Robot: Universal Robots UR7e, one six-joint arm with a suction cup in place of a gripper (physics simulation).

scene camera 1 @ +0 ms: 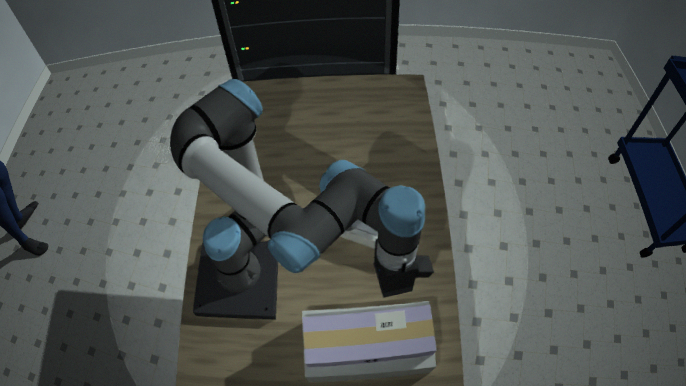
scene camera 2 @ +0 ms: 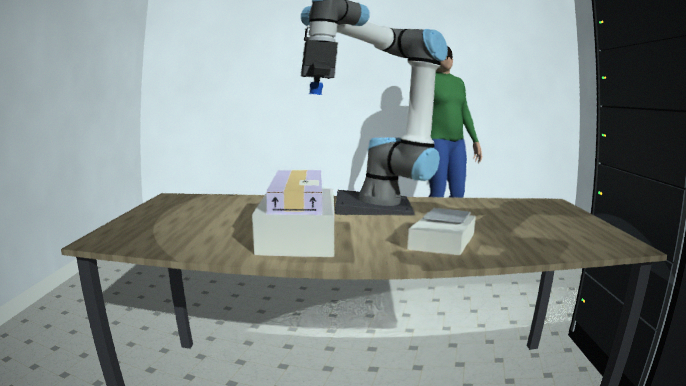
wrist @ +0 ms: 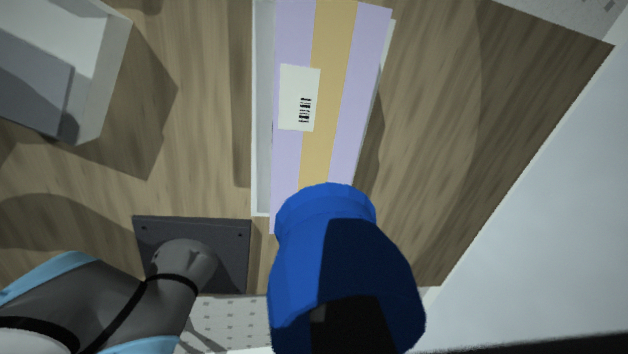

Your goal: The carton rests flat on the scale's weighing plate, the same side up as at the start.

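Observation:
The lavender carton with tan tape lies flat on a white block. Its label faces up and its side arrows point up in scene camera 2. The scale stands apart from the block; its grey weighing plate bears nothing. The arm hides most of the scale in scene camera 1. My suction cup is open, holds nothing and hangs high above the carton's level. It covers part of the carton in the wrist view.
The arm's dark base plate is on the wooden table. A person stands behind the arm. A black cabinet stands at one table end, a blue cart off to the side.

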